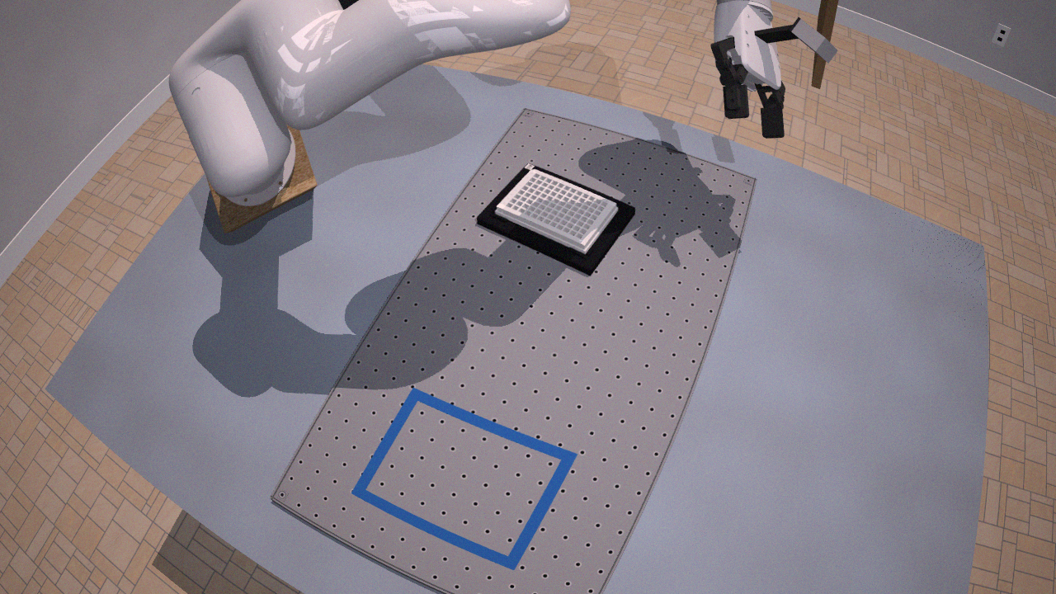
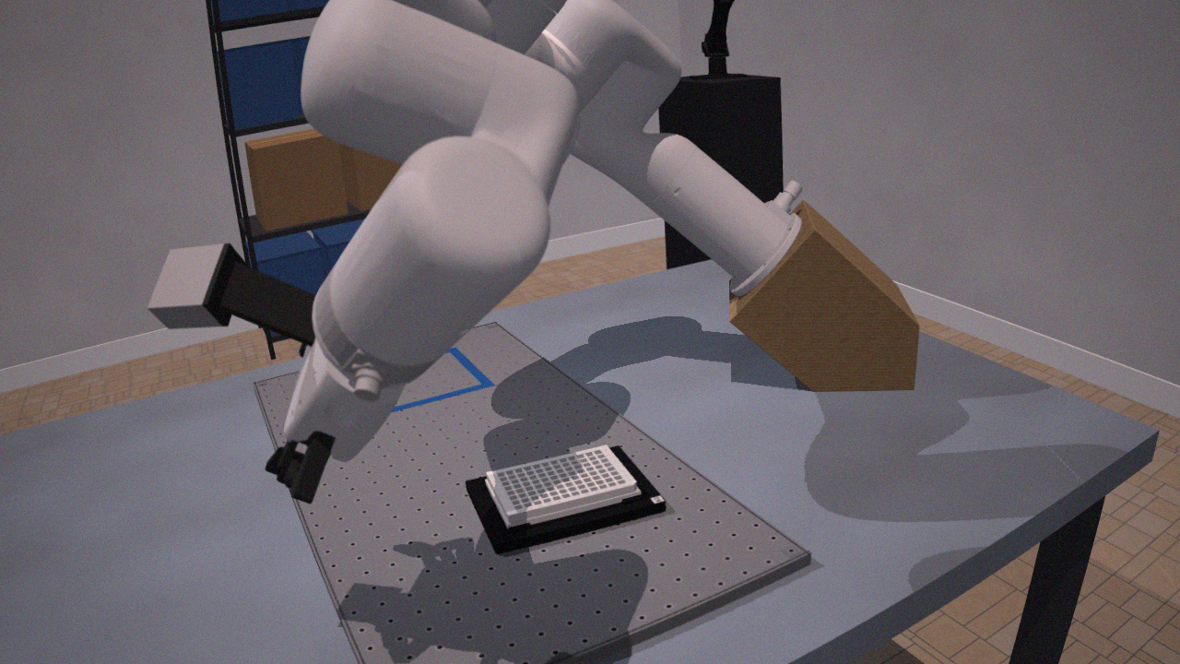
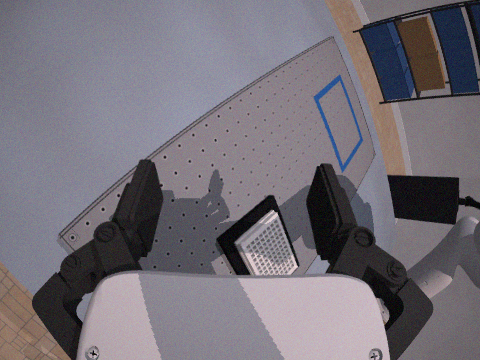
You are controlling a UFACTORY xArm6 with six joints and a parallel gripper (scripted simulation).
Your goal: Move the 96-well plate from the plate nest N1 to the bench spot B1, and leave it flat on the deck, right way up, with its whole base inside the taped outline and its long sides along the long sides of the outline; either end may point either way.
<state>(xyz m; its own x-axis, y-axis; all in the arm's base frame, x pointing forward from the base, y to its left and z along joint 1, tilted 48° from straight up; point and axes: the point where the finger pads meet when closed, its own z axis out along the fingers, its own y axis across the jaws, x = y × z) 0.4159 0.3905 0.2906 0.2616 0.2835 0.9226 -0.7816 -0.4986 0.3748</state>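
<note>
Now: hand 230 mm past the white 96-well plate, 180 mm above it and 70 mm to the left of it. From my hand the other things lie so: black plate nest (230 mm behind, 190 mm below, 70 mm to the right).
</note>
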